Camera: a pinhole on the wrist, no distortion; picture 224 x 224 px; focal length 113.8 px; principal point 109.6 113.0 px. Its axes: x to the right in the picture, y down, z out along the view. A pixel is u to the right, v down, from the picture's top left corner.
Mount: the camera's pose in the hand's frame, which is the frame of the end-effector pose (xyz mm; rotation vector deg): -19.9 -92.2 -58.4 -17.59 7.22 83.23
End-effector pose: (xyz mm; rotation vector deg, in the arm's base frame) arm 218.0 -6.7 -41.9 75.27 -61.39 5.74
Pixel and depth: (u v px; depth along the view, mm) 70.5 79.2 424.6
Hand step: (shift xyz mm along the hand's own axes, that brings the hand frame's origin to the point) 44.6 -123.2 402.4
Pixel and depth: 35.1 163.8 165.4
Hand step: -122.4 -142.7 119.0
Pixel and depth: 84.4 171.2 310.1
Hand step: -215.9 -56.8 235.5
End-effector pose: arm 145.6 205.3 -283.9 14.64 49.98 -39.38
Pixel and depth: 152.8 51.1 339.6
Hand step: 143.9 110.4 255.0
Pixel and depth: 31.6 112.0 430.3
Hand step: -94.6 -253.4 432.1
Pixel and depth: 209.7 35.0 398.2
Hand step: 251.6 330.7 262.8
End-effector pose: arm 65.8 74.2 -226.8 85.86 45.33 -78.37
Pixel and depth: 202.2 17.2 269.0
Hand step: 203.0 172.9 168.8
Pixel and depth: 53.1 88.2 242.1
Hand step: -6.5 -143.6 211.8
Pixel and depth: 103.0 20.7 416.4
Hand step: 269.0 -27.7 389.3
